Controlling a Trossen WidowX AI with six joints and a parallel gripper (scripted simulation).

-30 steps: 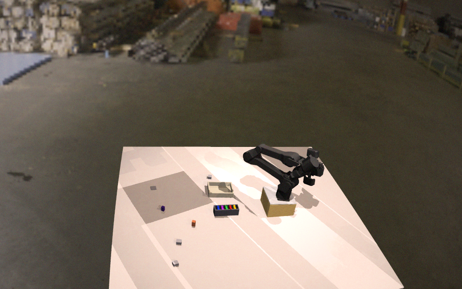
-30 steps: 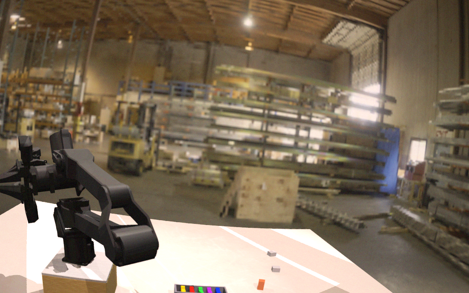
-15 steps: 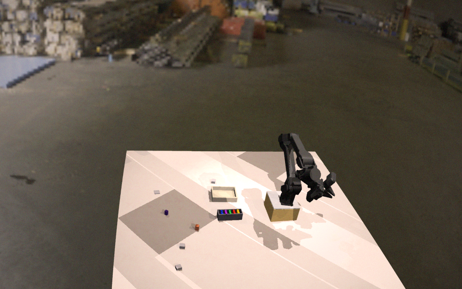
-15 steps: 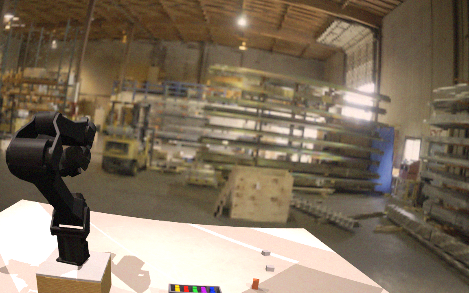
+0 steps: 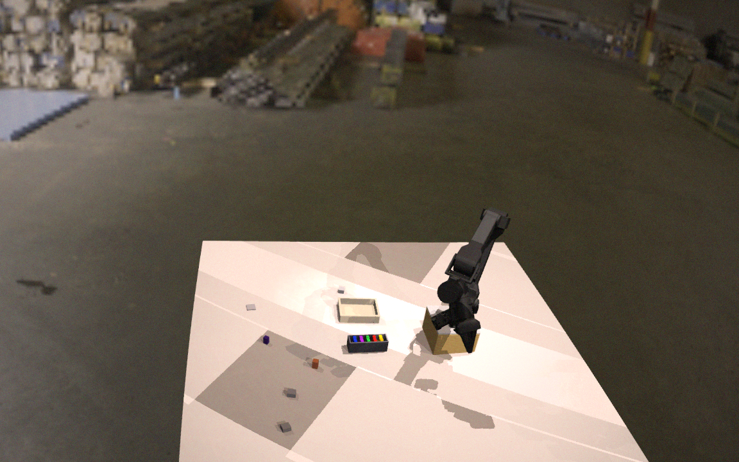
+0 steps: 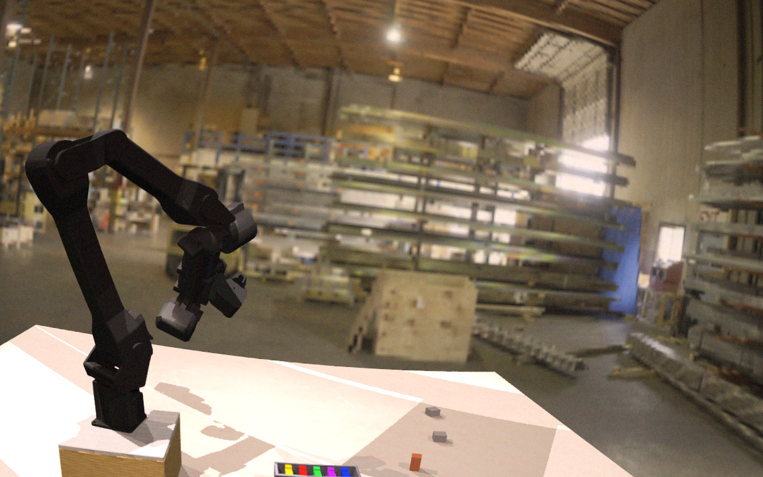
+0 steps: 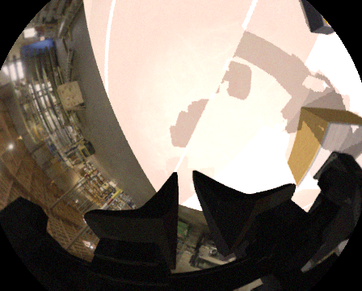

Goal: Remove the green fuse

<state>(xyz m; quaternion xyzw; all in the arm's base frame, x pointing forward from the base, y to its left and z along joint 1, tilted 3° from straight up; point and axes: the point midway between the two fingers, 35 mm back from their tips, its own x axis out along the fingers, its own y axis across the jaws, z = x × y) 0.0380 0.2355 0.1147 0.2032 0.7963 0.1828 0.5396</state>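
The green fuse is 26 cm ahead of my gripper tip, 20 cm to the right of it and 15 cm below it. From my gripper tip the other things lie so: beige tray 38 cm to the right, 29 cm ahead, 17 cm below.
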